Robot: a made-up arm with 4 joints.
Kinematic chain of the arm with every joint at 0, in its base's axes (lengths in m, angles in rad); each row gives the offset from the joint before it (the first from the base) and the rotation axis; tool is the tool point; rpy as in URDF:
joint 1: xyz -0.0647 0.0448 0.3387 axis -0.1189 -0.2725 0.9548
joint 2: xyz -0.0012 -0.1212 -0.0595 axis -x
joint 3: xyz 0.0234 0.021 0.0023 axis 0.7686 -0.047 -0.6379
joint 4: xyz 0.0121 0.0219 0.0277 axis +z
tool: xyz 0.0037 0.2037 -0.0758 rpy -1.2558 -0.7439 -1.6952
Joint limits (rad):
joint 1: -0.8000..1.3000
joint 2: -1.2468..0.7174
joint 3: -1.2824..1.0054
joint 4: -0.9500..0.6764
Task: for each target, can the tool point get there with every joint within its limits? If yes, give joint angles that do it. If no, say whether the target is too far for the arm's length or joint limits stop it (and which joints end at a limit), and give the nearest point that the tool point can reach.
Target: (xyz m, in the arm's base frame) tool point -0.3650 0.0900 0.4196
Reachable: no: joint limits stop it (at a limit: joint 2, joint 4) | nearest point -0.2067 0.0710 0.3617 | short by 0.170 m
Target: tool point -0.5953 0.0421 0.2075
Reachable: no: too far | nearest point -0.3467 0.0173 0.2256 | short by 0.251 m
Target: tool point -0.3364 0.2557 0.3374
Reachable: no: joint limits stop it (at a limit: joint 1, joint 2, joint 4) | nearest point -0.1979 0.1636 0.2883 | short by 0.173 m
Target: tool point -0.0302 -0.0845 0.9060
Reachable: no: too far | nearest point 0.0166 0.0148 0.5573 | short by 0.366 m
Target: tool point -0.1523 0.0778 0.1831
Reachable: yes | joints 0.4753 -0.4451 -0.8177 0.0864
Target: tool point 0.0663 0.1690 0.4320
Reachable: yes | joints 0.6820 -0.4380 0.7010 -0.3474
